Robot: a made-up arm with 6 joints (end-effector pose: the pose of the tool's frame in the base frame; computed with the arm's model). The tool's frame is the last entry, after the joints. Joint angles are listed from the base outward.
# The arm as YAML. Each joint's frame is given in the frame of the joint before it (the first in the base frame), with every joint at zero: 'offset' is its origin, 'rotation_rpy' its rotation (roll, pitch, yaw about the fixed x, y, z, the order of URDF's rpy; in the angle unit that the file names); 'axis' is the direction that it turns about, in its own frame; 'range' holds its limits. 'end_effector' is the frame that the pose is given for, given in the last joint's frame.
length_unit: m
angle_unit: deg
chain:
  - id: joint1
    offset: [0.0, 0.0, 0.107]
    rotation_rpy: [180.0, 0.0, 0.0]
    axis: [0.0, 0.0, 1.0]
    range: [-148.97, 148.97]
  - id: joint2
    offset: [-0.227, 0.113, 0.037]
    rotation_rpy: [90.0, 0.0, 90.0]
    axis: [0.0, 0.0, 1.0]
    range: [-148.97, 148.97]
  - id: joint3
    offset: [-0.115, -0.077, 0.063]
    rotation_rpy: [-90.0, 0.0, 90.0]
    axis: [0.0, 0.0, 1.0]
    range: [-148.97, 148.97]
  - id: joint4
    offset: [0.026, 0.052, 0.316]
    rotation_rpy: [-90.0, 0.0, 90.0]
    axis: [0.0, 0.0, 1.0]
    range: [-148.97, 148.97]
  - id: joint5
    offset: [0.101, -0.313, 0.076]
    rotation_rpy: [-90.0, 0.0, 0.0]
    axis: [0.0, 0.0, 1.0]
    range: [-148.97, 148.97]
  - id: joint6
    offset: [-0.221, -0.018, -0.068]
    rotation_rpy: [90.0, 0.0, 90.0]
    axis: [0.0, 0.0, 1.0]
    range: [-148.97, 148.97]
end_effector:
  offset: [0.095, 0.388, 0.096]
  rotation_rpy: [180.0, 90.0, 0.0]
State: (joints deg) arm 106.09 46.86 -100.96 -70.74 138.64 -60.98
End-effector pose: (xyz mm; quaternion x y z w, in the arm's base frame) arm 219.1 569.1 568.0 0.8781 0.1130 0.2046 0.4176
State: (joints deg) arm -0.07 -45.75 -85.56 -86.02 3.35 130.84
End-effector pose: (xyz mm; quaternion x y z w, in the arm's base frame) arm -554.4 656.0 166.2 -0.5084 -0.0301 -0.7247 0.4642
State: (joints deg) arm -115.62 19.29 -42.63 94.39 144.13 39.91
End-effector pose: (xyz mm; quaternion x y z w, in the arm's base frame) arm 87.0 -155.6 124.7 -0.9948 -0.0428 -0.0892 0.0249
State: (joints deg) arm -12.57 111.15 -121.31 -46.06 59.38 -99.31
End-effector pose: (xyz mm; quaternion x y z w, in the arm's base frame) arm -225.3 -899.6 451.6 -0.0385 0.8819 0.4471 0.1447
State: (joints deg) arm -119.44 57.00 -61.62 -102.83 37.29 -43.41
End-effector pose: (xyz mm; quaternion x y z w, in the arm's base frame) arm 64.4 12.3 285.4 0.5385 0.1683 -0.2961 0.7707
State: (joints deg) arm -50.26 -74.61 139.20 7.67 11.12 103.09
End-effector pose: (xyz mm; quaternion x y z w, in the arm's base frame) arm 235.9 159.7 -746.5 0.7616 -0.5985 -0.2460 0.0343
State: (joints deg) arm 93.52 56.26 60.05 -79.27 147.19 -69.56
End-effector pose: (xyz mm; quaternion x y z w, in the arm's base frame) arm 93.8 -358.3 511.5 -0.2245 -0.5055 -0.4429 0.7057
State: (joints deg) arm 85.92 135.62 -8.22 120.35 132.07 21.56
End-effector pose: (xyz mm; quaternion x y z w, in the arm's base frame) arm -412.6 68.0 102.7 -0.0728 0.7411 -0.0985 0.6601
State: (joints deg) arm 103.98 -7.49 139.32 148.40 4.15 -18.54
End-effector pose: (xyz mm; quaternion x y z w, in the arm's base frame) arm 361.6 86.7 263.7 0.8130 -0.5316 0.1339 0.1963
